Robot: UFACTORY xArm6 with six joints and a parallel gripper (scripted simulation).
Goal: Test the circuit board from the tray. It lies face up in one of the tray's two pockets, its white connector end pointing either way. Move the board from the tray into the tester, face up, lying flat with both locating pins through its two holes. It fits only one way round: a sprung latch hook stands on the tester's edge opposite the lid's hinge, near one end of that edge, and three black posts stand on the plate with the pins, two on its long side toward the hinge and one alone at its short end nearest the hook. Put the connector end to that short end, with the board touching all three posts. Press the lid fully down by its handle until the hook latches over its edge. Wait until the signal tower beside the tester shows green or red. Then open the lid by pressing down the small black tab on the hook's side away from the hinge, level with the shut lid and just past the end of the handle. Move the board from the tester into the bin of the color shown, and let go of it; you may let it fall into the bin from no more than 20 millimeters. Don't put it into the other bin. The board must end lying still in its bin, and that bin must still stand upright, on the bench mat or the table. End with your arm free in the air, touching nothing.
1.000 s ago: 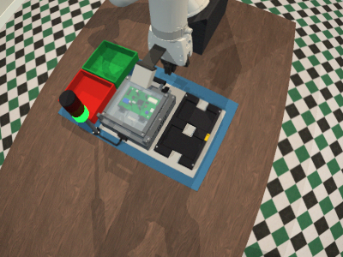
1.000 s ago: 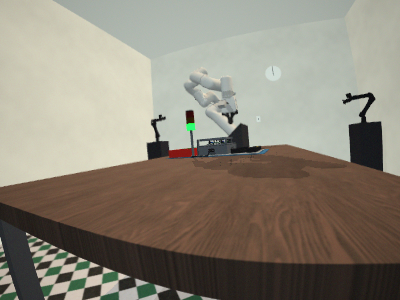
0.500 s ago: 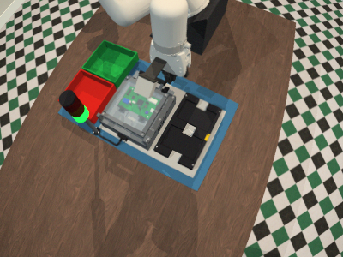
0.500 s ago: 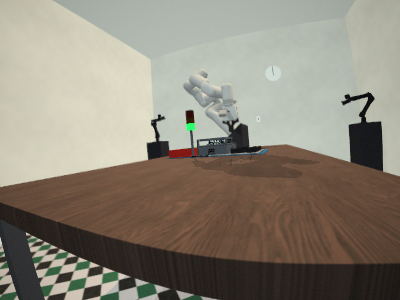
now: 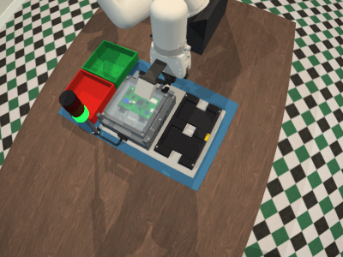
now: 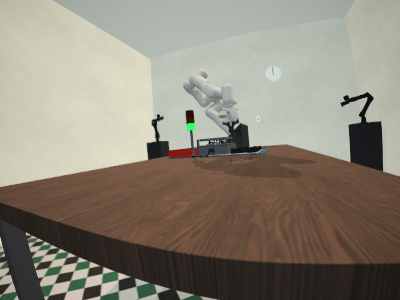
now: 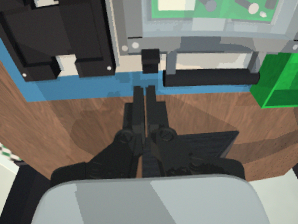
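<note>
The latch hook is 5 cm below my hand, 2 cm ahead of it and 1 cm to the right of it. From my hand the other things lie so: black nest 8 cm ahead, 7 cm to the right, 7 cm below; green circuit board 8 cm ahead, 7 cm to the right, 7 cm below; clear lid 8 cm ahead, 7 cm to the right, 5 cm below.
</note>
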